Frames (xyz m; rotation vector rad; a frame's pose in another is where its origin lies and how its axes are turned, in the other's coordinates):
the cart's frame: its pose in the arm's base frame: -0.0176 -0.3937 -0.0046 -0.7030 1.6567 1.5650
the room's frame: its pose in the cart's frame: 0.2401 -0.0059 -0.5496 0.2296 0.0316 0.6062
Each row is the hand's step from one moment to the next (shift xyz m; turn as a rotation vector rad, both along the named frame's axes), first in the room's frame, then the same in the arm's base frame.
Working: the room's frame: its pose in the arm's base frame: -0.2299 -0.9150 -0.2118 -0.0989 2.1590 1.7175

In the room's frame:
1: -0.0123 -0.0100 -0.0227 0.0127 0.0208 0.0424
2: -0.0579 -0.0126 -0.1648 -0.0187 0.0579 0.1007
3: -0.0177 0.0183 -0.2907 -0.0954 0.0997 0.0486
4: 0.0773 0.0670 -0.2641 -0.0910 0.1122 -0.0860
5: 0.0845 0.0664 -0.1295 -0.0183 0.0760 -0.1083
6: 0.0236 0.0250 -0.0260 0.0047 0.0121 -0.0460
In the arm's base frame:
1: 0.0086 -0.0263 -0.0010 -0.0072 0.0478 0.0073
2: 0.0164 -0.1702 0.0376 0.0257 0.1070 0.0415
3: -0.0609 -0.2752 0.0757 0.0719 0.0544 0.1152
4: -0.1561 -0.2208 0.0842 0.0309 -0.0698 0.1498
5: -0.1293 -0.0916 0.0568 -0.0316 -0.0872 0.0961
6: -0.0354 -0.0143 0.0200 -0.0192 -0.0399 0.0180

